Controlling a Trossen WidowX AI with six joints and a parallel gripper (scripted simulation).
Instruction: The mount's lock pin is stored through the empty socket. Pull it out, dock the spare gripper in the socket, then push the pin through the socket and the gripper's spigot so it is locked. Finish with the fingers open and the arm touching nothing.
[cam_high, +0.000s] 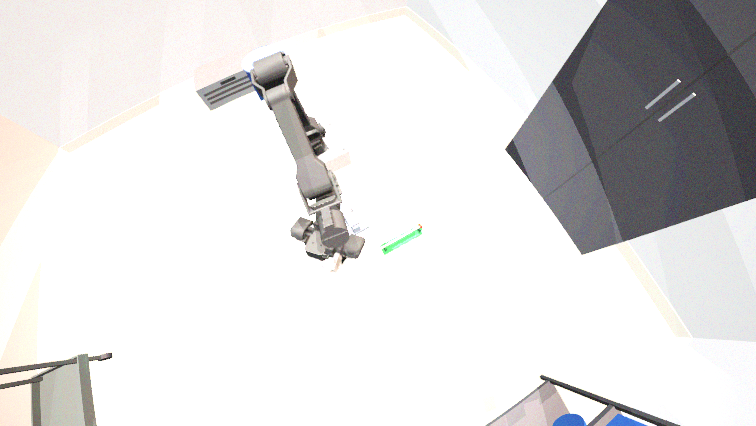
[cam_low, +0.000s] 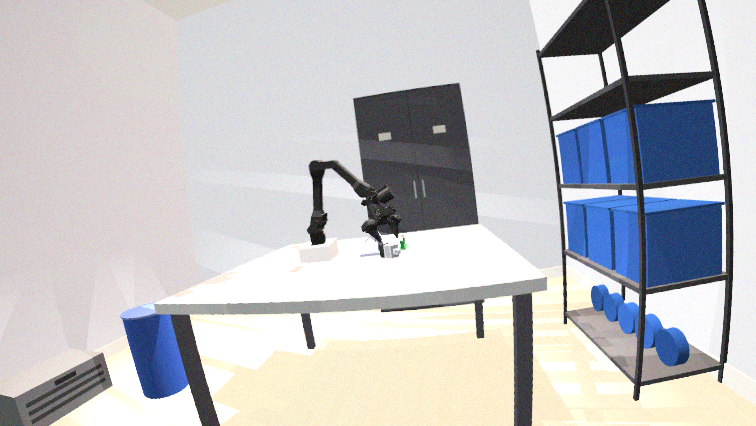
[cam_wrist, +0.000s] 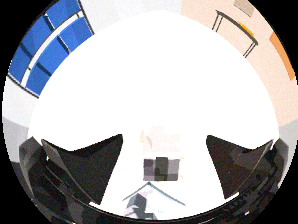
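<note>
My gripper tip is 5 cm above the spare gripper. The rest, counted from my gripper tip: mount (8 cm behind, 12 cm to the left, 2 cm below); translucent green bar (5 cm ahead, 22 cm to the left, 5 cm below).
</note>
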